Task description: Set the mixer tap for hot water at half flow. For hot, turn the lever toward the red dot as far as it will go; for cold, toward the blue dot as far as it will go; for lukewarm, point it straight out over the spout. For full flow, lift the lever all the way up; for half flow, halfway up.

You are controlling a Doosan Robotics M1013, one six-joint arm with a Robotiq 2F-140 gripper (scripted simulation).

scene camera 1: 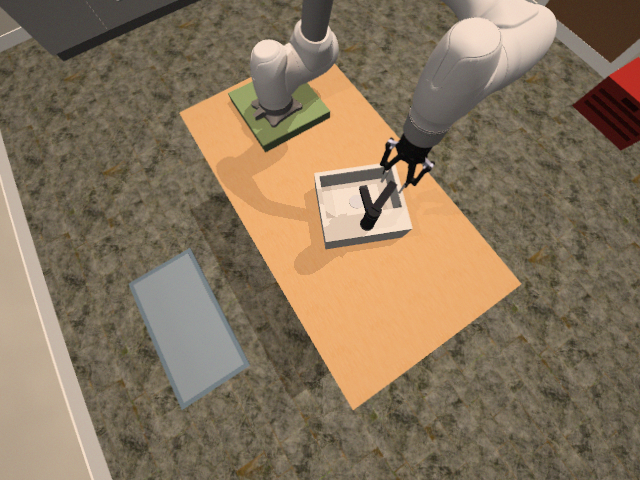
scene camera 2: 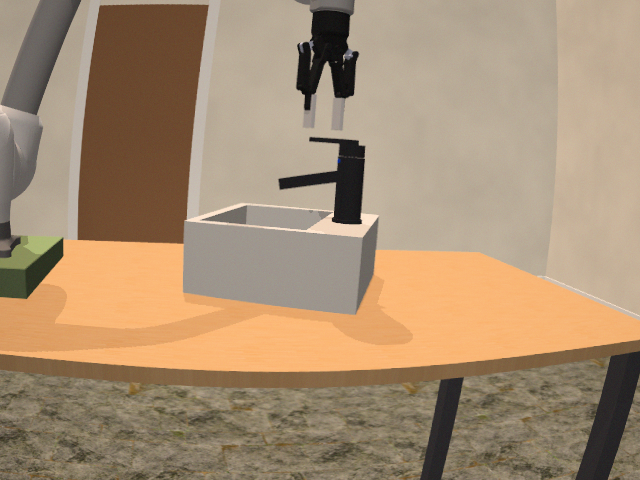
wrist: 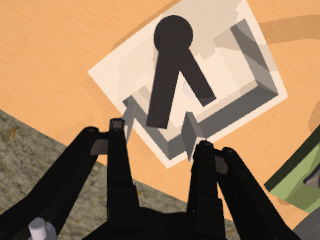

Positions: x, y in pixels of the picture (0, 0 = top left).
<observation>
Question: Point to a white basin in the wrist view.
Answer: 238, 65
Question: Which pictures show the gripper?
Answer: Scene camera 1, scene camera 2 and the wrist view: all of them.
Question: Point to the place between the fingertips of the gripper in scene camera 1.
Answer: At 392, 184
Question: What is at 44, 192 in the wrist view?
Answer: The gripper.
</observation>
